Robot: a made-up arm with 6 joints. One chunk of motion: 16 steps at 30 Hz.
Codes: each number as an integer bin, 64 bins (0 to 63) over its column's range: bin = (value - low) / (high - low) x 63, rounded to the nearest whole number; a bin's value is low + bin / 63 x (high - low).
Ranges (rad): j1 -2.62..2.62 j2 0..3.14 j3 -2.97..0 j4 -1.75..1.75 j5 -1.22..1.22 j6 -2.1..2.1
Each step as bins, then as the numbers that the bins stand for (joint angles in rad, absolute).
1 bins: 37 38 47 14 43 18
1 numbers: 0.4575 1.8940 -0.7543 -0.9722 0.4454 -0.9000
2 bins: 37 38 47 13 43 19
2 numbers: 0.4575 1.8940 -0.7543 -1.0278 0.4454 -0.8333
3 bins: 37 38 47 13 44 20
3 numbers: 0.4575 1.8940 -0.7543 -1.0278 0.4841 -0.7667
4 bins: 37 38 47 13 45 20
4 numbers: 0.4575 1.8940 -0.7543 -1.0278 0.5229 -0.7667
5 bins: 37 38 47 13 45 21
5 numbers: 0.4575 1.8940 -0.7543 -1.0278 0.5229 -0.7000
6 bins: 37 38 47 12 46 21
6 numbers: 0.4575 1.8940 -0.7543 -1.0833 0.5616 -0.7000
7 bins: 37 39 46 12 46 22
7 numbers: 0.4575 1.9438 -0.8014 -1.0833 0.5616 -0.6333
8 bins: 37 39 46 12 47 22
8 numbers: 0.4575 1.9438 -0.8014 -1.0833 0.6003 -0.6333
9 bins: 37 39 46 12 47 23
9 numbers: 0.4575 1.9438 -0.8014 -1.0833 0.6003 -0.5667
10 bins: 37 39 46 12 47 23
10 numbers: 0.4575 1.9438 -0.8014 -1.0833 0.6003 -0.5667
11 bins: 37 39 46 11 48 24
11 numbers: 0.4575 1.9438 -0.8014 -1.1389 0.6390 -0.5000
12 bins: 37 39 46 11 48 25
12 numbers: 0.4575 1.9438 -0.8014 -1.1389 0.6390 -0.4333
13 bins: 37 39 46 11 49 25
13 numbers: 0.4575 1.9438 -0.8014 -1.1389 0.6778 -0.4333
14 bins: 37 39 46 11 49 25
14 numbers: 0.4575 1.9438 -0.8014 -1.1389 0.6778 -0.4333
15 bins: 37 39 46 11 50 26
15 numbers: 0.4575 1.9438 -0.8014 -1.1389 0.7165 -0.3667
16 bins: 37 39 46 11 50 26
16 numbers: 0.4575 1.9438 -0.8014 -1.1389 0.7165 -0.3667
